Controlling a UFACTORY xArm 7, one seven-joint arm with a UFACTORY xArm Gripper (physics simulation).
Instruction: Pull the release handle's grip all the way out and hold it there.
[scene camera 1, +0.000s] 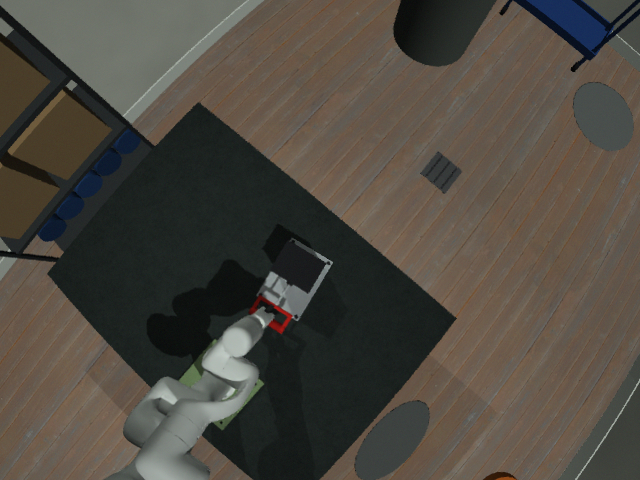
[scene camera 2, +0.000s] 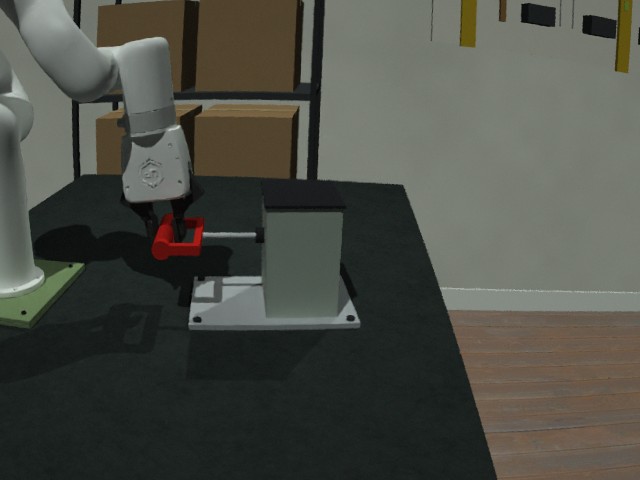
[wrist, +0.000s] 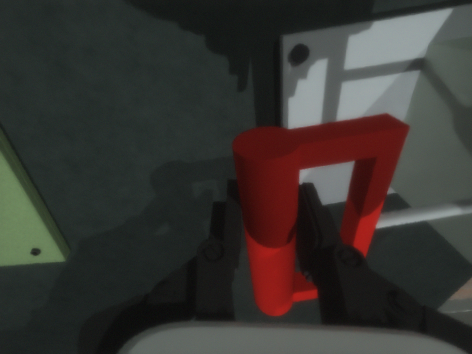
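Observation:
The release handle's red grip (scene camera 1: 277, 326) (scene camera 2: 163, 240) (wrist: 270, 225) is a round bar at the near side of a red rectangular frame. A thin metal rod (scene camera 2: 230, 235) (wrist: 425, 215) joins the frame to a pale box (scene camera 2: 302, 263) with a black top. A long stretch of rod shows between frame and box. The box stands on a light base plate (scene camera 2: 232, 315) (wrist: 385, 50). My gripper (scene camera 2: 165, 228) (wrist: 266, 200) points down and is shut on the grip, one finger on the outer side and one inside the frame. The frame hangs level above the dark surface.
The green plate (scene camera 1: 195, 370) (scene camera 2: 56, 279) (wrist: 25, 220) under the arm's base is on the side away from the box. A shelf unit (scene camera 2: 314, 103) with brown cartons (scene camera 2: 245, 142) stands behind the dark surface (scene camera 1: 382, 294) (scene camera 2: 310, 413). A blue cart (scene camera 1: 568, 23) stands far off.

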